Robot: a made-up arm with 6 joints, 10 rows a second.
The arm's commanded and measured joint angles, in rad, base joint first. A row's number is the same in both.
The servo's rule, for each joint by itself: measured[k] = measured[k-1] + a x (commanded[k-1-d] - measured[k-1]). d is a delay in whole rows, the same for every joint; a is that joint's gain. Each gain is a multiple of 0.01, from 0.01 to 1. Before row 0 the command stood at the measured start. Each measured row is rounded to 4 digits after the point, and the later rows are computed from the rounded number. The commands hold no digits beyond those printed.
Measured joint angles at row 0:
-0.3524 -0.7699 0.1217 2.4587 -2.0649 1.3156
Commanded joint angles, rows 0 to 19:
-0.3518 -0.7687 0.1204 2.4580 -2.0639 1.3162
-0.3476 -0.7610 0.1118 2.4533 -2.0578 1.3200
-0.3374 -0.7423 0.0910 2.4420 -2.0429 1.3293
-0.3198 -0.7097 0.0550 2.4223 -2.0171 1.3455
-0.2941 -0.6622 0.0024 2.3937 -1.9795 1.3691
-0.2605 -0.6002 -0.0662 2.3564 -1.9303 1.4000
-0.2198 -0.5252 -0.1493 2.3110 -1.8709 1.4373
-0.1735 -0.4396 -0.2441 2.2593 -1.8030 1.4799
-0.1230 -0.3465 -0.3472 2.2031 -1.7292 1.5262
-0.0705 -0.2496 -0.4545 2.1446 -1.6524 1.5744
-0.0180 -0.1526 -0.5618 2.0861 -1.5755 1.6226
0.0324 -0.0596 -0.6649 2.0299 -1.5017 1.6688
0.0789 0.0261 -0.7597 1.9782 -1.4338 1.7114
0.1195 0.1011 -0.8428 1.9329 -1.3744 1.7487
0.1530 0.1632 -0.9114 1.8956 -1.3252 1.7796
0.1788 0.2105 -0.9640 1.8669 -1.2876 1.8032
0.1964 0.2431 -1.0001 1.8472 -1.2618 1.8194
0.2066 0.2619 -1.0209 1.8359 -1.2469 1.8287
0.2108 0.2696 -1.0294 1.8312 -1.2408 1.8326
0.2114 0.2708 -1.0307 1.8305 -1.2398 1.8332
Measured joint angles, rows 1 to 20:
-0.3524 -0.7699 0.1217 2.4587 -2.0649 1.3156
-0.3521 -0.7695 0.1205 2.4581 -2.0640 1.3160
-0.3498 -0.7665 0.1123 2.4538 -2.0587 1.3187
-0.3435 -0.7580 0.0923 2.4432 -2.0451 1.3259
-0.3314 -0.7411 0.0572 2.4244 -2.0210 1.3392
-0.3124 -0.7135 0.0057 2.3968 -1.9853 1.3595
-0.2859 -0.6738 -0.0619 2.3604 -1.9380 1.3870
-0.2522 -0.6218 -0.1441 2.3159 -1.8803 1.4212
-0.2121 -0.5580 -0.2381 2.2650 -1.8138 1.4611
-0.1667 -0.4840 -0.3407 2.2093 -1.7410 1.5054
-0.1176 -0.4020 -0.4477 2.1511 -1.6648 1.5523
-0.0668 -0.3147 -0.5550 2.0926 -1.5880 1.6001
-0.0162 -0.2254 -0.6583 2.0362 -1.5138 1.6468
0.0323 -0.1374 -0.7536 1.9840 -1.4450 1.6907
0.0768 -0.0539 -0.8374 1.9380 -1.3843 1.7301
0.1157 0.0221 -0.9070 1.8998 -1.3335 1.7638
0.1479 0.0880 -0.9606 1.8702 -1.2940 1.7906
0.1726 0.1423 -0.9977 1.8495 -1.2663 1.8102
0.1899 0.1842 -1.0195 1.8373 -1.2496 1.8228
0.2006 0.2141 -1.0288 1.8318 -1.2420 1.8295
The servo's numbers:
d 1
a 0.51 0.35 0.94 0.90 0.86 0.68

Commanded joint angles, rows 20 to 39:
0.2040 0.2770 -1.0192 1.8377 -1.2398 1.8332
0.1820 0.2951 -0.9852 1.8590 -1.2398 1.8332
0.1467 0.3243 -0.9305 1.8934 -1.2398 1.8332
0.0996 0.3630 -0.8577 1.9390 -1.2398 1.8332
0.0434 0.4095 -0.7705 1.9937 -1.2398 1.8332
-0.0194 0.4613 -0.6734 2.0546 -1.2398 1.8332
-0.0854 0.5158 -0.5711 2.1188 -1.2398 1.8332
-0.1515 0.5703 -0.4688 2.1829 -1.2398 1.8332
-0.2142 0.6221 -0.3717 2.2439 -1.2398 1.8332
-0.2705 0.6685 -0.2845 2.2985 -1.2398 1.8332
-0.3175 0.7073 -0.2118 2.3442 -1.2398 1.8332
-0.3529 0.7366 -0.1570 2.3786 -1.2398 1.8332
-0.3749 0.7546 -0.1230 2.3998 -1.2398 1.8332
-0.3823 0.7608 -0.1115 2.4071 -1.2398 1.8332
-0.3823 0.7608 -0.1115 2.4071 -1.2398 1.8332
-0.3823 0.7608 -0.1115 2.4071 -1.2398 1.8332
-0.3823 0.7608 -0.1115 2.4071 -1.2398 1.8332
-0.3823 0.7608 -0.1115 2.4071 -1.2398 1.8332
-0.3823 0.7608 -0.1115 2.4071 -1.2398 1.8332
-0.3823 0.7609 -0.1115 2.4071 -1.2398 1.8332
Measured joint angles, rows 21 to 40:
0.2061 0.2339 -1.0306 1.8306 -1.2401 1.8320
0.2050 0.2490 -1.0199 1.8370 -1.2398 1.8328
0.1933 0.2651 -0.9873 1.8568 -1.2398 1.8331
0.1695 0.2858 -0.9339 1.8897 -1.2398 1.8332
0.1339 0.3128 -0.8623 1.9341 -1.2398 1.8332
0.0877 0.3466 -0.7760 1.9877 -1.2398 1.8332
0.0331 0.3867 -0.6796 2.0479 -1.2398 1.8332
-0.0273 0.4319 -0.5776 2.1117 -1.2398 1.8332
-0.0906 0.4803 -0.4753 2.1758 -1.2398 1.8332
-0.1536 0.5299 -0.3779 2.2371 -1.2398 1.8332
-0.2132 0.5784 -0.2901 2.2924 -1.2398 1.8332
-0.2664 0.6235 -0.2165 2.3390 -1.2398 1.8332
-0.3105 0.6631 -0.1606 2.3746 -1.2398 1.8332
-0.3433 0.6951 -0.1253 2.3973 -1.2398 1.8332
-0.3632 0.7181 -0.1123 2.4061 -1.2398 1.8332
-0.3729 0.7330 -0.1115 2.4070 -1.2398 1.8332
-0.3777 0.7427 -0.1115 2.4071 -1.2398 1.8332
-0.3800 0.7490 -0.1115 2.4071 -1.2398 1.8332
-0.3812 0.7531 -0.1115 2.4071 -1.2398 1.8332
-0.3818 0.7558 -0.1115 2.4071 -1.2398 1.8332

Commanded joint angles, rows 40 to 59:
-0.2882 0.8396 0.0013 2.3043 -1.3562 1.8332
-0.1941 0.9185 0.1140 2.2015 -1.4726 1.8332
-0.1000 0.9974 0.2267 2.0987 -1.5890 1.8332
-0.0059 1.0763 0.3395 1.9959 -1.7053 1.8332
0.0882 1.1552 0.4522 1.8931 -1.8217 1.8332
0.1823 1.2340 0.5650 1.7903 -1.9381 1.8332
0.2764 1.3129 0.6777 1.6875 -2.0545 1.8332
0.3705 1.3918 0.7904 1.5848 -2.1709 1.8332
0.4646 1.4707 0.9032 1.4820 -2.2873 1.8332
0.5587 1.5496 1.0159 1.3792 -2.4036 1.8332
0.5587 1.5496 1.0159 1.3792 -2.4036 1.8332
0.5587 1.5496 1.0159 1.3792 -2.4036 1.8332
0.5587 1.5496 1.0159 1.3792 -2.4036 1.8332
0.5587 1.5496 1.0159 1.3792 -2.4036 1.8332
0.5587 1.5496 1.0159 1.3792 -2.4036 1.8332
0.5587 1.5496 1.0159 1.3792 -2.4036 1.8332
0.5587 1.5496 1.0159 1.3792 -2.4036 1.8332
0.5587 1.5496 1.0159 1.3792 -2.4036 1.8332
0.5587 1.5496 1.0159 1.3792 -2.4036 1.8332
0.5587 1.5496 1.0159 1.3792 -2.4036 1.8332
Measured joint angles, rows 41 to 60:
-0.3821 0.7576 -0.1115 2.4071 -1.2398 1.8332
-0.3342 0.7863 -0.0055 2.3146 -1.3399 1.8332
-0.2627 0.8326 0.1068 2.2128 -1.4540 1.8332
-0.1797 0.8903 0.2195 2.1101 -1.5701 1.8332
-0.0911 0.9554 0.3323 2.0073 -1.6864 1.8332
0.0003 1.0253 0.4450 1.9045 -1.8028 1.8332
0.0931 1.0983 0.5578 1.8017 -1.9192 1.8332
0.1866 1.1734 0.6705 1.6989 -2.0356 1.8332
0.2804 1.2498 0.7832 1.5962 -2.1520 1.8332
0.3743 1.3271 0.8960 1.4934 -2.2684 1.8332
0.4683 1.4050 1.0087 1.3906 -2.3847 1.8332
0.5144 1.4556 1.0155 1.3803 -2.4010 1.8332
0.5370 1.4885 1.0159 1.3793 -2.4032 1.8332
0.5481 1.5099 1.0159 1.3792 -2.4035 1.8332
0.5535 1.5238 1.0159 1.3792 -2.4036 1.8332
0.5562 1.5328 1.0159 1.3792 -2.4036 1.8332
0.5575 1.5387 1.0159 1.3792 -2.4036 1.8332
0.5581 1.5425 1.0159 1.3792 -2.4036 1.8332
0.5584 1.5450 1.0159 1.3792 -2.4036 1.8332
0.5586 1.5466 1.0159 1.3792 -2.4036 1.8332

